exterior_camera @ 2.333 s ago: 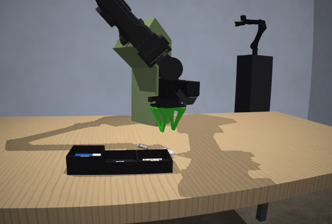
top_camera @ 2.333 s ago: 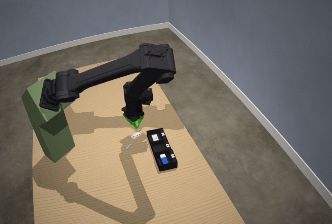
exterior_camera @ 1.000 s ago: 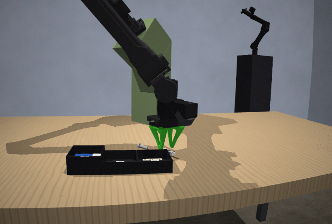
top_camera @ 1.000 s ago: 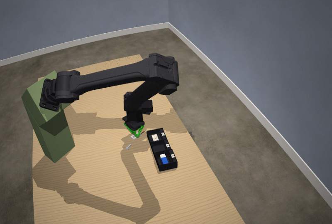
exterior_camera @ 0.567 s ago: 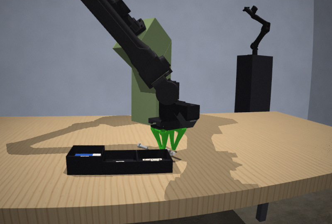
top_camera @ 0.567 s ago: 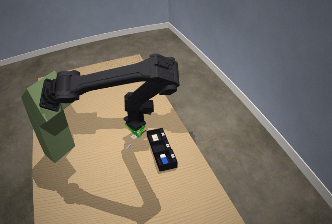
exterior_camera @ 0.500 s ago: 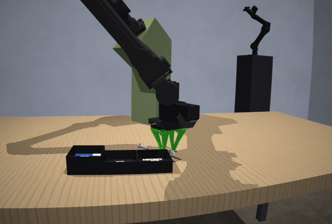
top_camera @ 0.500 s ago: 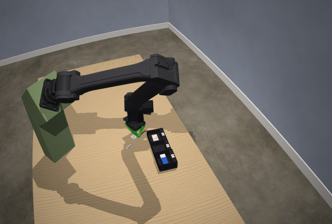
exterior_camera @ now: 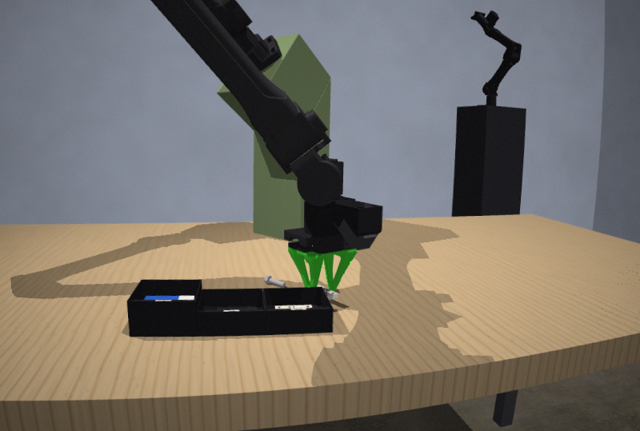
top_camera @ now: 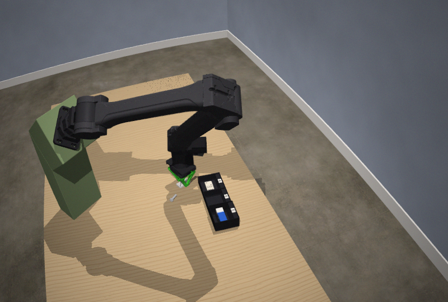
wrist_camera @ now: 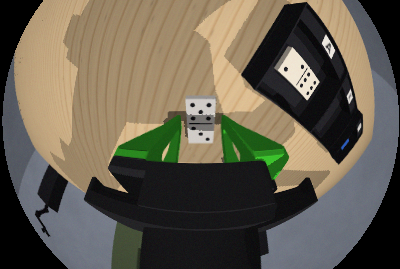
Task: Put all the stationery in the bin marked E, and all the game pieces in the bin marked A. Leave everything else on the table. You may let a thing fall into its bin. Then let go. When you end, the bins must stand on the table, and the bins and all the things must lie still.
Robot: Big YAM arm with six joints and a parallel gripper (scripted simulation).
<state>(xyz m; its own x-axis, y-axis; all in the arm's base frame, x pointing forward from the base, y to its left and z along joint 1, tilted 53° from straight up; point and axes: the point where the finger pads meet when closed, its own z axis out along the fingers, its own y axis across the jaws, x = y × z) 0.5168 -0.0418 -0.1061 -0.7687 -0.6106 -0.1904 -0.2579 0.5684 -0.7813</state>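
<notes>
Now: the white domino 8 cm ahead of my hand and 6 cm to the right of it. Round my hand: grey bolt: 6 cm behind, 6 cm to the right; joined black bins: 8 cm ahead, 15 cm to the right, 1 cm above; blue-and-white eraser: 6 cm ahead, 22 cm to the right, 1 cm above.
</notes>
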